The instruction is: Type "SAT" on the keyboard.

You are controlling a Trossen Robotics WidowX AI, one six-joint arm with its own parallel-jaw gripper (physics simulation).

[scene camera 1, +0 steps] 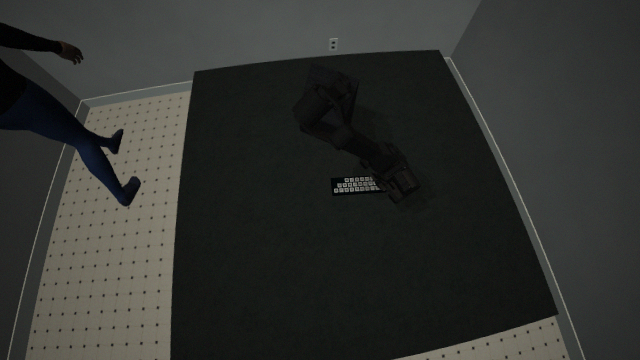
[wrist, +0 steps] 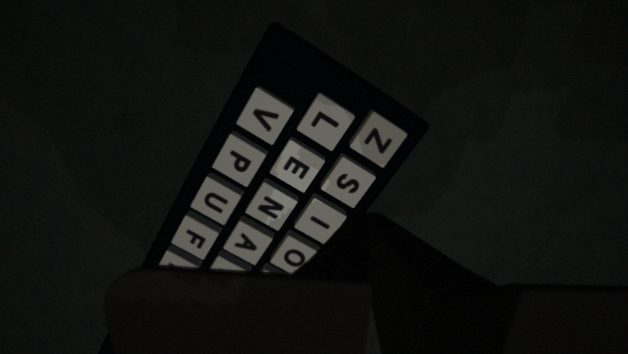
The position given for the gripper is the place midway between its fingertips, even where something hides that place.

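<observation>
Scene camera 1 shows a dark keyboard (scene camera 1: 339, 186). The wrist view shows the dark keyboard (wrist: 303, 142) too, together with the gripper (wrist: 365, 226).
</observation>
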